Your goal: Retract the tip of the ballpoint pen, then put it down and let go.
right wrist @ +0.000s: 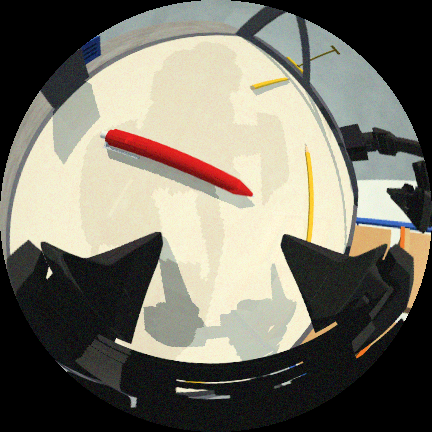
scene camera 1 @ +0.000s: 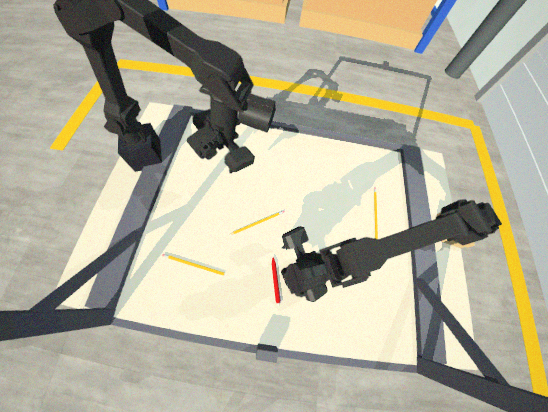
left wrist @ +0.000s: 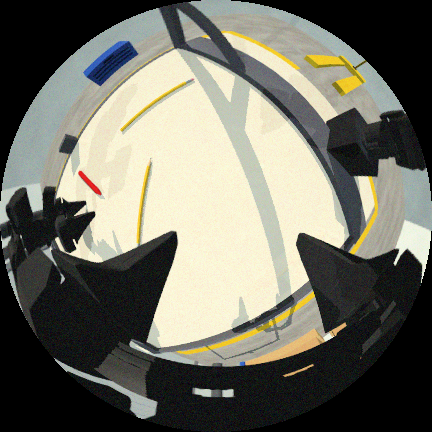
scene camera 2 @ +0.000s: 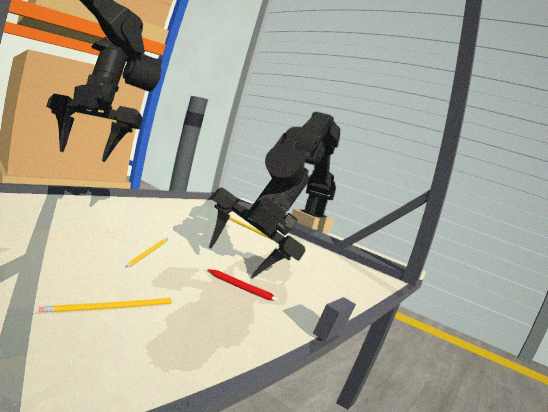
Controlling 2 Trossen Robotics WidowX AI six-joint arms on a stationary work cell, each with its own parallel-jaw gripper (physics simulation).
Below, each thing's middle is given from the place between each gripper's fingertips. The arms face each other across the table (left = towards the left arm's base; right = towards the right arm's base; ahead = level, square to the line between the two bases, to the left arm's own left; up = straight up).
My left gripper is now 25 cm past the red ballpoint pen [right wrist: 134, 143], 22 cm to the left of it and 14 cm above it.
Now: the red ballpoint pen 60 mm behind my right hand, 20 mm to the left of it and 10 mm below it.
